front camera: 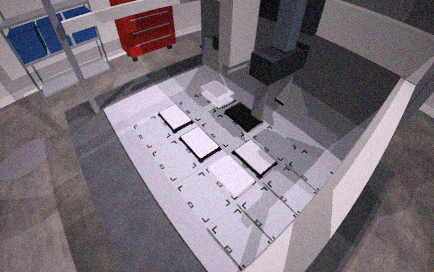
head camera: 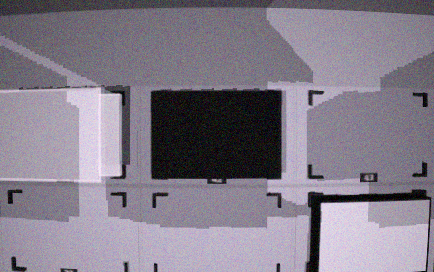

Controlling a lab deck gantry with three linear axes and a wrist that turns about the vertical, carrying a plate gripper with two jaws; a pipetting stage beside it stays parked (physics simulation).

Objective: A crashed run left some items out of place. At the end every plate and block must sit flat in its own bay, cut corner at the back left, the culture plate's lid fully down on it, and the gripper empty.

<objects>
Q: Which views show the clear lid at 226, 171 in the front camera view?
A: The front camera view only.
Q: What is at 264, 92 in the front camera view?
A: My gripper.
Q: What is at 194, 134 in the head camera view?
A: A black slab.
</objects>
